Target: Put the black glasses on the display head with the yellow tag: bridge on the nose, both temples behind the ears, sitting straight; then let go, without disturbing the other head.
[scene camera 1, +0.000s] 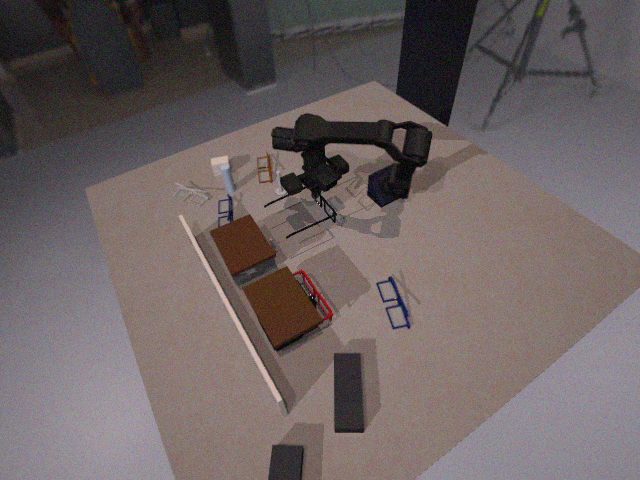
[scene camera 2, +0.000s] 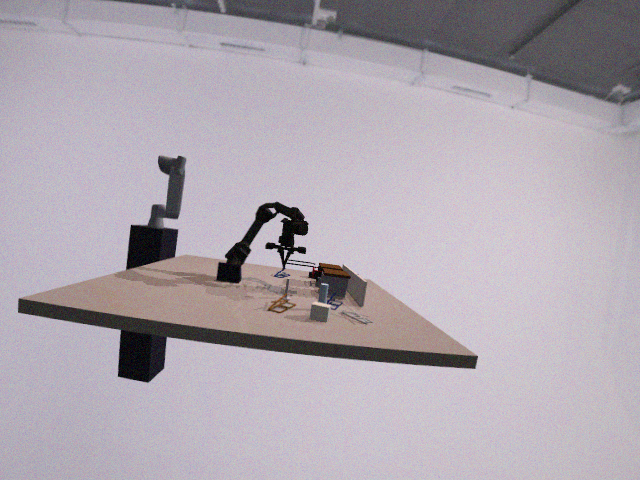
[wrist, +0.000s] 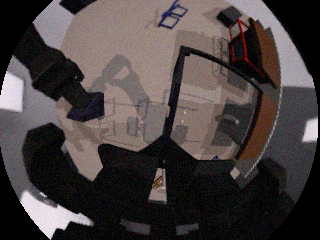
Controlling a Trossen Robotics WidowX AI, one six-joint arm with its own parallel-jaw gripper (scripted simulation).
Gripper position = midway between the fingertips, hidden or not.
Note:
In view: the gripper (scene camera 1: 316, 197).
The gripper shows as well in the wrist view (wrist: 164, 138).

